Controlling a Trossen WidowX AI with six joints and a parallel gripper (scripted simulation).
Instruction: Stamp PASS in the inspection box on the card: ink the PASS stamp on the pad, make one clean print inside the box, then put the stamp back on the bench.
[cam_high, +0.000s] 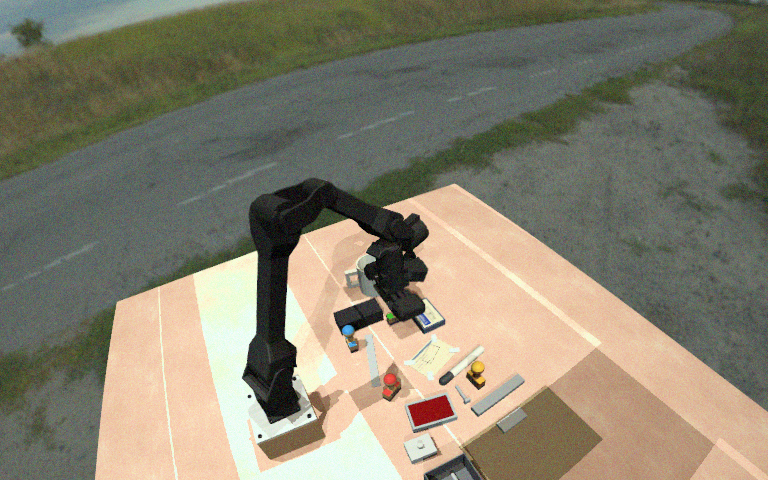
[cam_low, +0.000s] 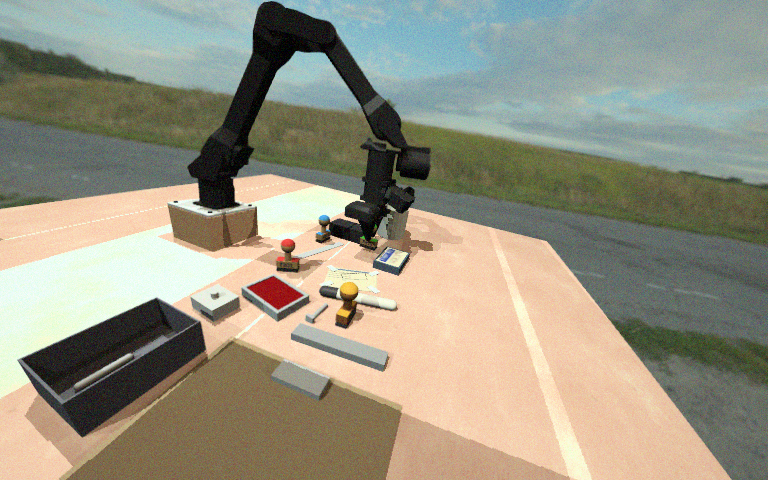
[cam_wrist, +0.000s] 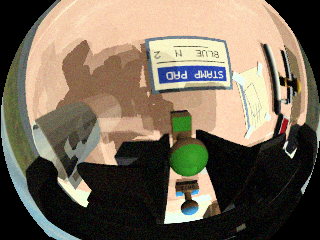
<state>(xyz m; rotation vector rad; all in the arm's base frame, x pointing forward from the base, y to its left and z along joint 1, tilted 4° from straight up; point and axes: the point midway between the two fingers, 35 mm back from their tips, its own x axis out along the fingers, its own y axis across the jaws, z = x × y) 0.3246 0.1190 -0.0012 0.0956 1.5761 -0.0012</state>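
Now: gripper tip 7 cm past the red ink pad, 25 cm to the left of it and 3 cm above it. Also, from my gripper tip: green-knobbed stamp: right at my gripper tip; blue stamp pad: 7 cm ahead, 2 cm to the right, 2 cm below; black box: 7 cm behind, 6 cm to the left, 2 cm below.
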